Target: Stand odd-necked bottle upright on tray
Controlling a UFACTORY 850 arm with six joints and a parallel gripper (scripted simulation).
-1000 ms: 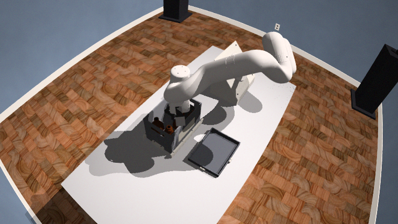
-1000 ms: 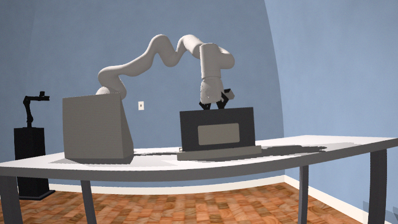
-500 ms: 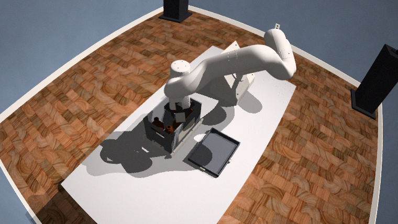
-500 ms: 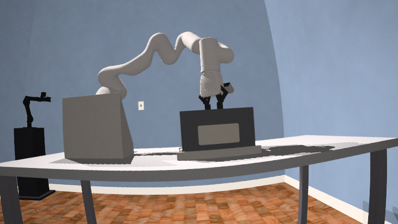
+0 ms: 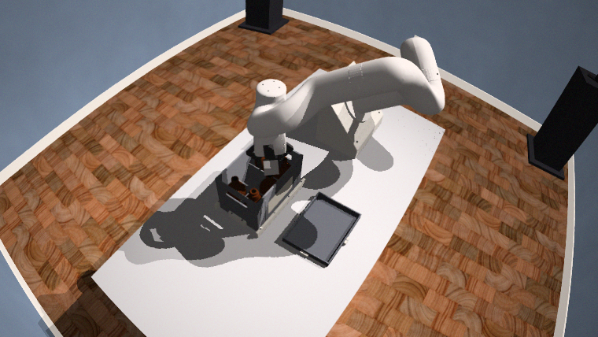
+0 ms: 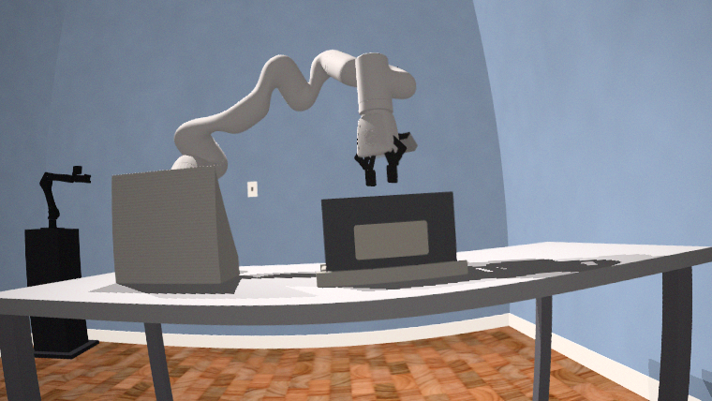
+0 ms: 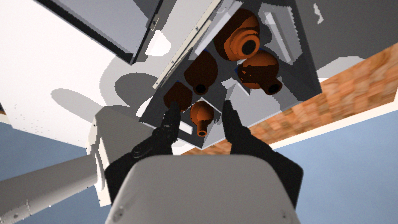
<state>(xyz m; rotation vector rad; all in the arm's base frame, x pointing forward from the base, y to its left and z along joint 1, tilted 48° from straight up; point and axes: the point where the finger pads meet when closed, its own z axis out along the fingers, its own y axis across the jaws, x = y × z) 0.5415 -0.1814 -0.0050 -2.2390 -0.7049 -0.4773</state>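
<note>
Now: the bottle 140 mm below my hand, 80 mm ahead of it and 10 mm to the right of it. Round my hand: dark grey crate (150 mm below, 50 mm to the right, 10 mm behind); then dark tray (230 mm to the left, 220 mm below, 10 mm ahead).
</note>
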